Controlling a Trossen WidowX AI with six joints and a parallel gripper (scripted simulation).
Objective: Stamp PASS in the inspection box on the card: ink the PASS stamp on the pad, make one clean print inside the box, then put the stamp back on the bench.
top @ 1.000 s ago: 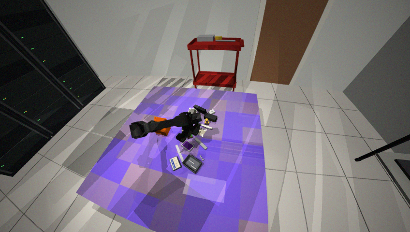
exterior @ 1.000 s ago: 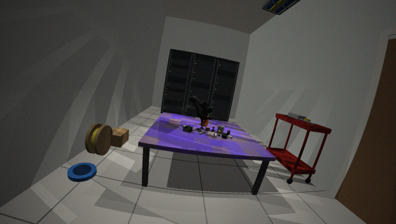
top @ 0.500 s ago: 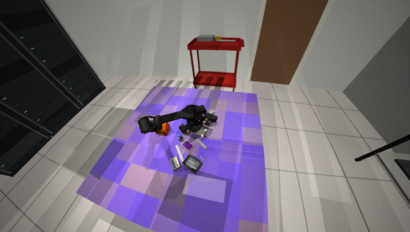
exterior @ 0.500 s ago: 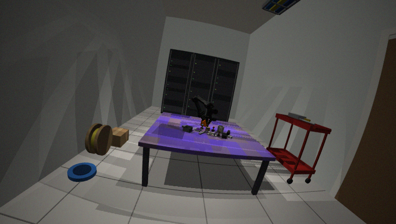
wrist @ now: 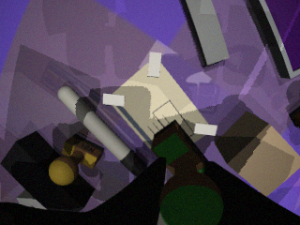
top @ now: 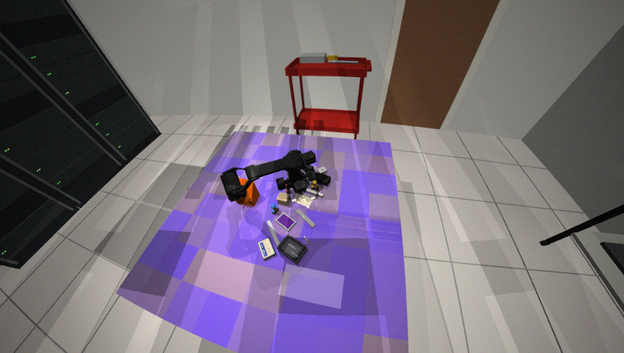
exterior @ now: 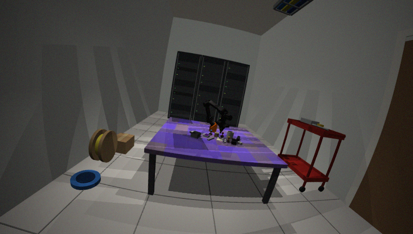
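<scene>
Now: gripper tip 10 cm above the card, 2 cm short of it and 1 cm to the right of it. The rest, counted from my gripper tip: marker: 8 cm below, 6 cm to the left, 4 cm ahead; then green-knobbed stamp: right at my gripper tip; then tan block: 8 cm behind, 7 cm below, 2 cm to the right.
</scene>
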